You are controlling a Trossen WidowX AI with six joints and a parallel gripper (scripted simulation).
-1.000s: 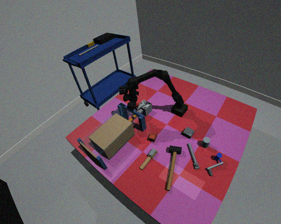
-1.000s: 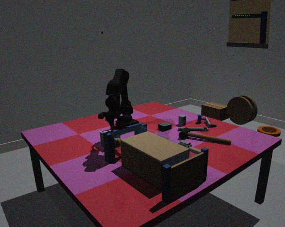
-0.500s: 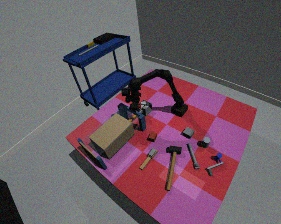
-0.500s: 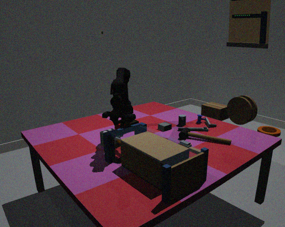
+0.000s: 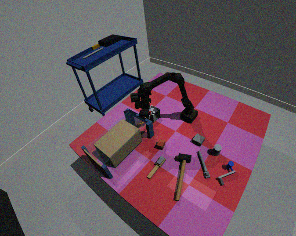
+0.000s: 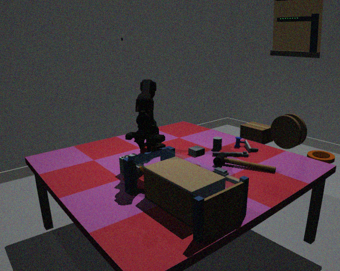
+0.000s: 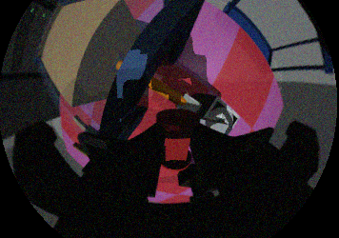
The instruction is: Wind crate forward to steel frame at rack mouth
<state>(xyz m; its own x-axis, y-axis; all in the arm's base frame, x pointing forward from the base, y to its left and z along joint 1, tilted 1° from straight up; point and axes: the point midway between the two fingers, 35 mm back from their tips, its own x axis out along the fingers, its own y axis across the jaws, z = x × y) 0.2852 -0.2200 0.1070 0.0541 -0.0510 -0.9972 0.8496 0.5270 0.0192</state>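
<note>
My gripper tip is 4 cm past the red-knobbed winch handle and 2 cm above it. Round my gripper tip: frame (6 cm ahead, 2 cm to the right, 2 cm below); then red knob (1 cm behind, 1 cm to the left, 1 cm above); then grey winch (12 cm behind, 3 cm to the right, 10 cm below).
</note>
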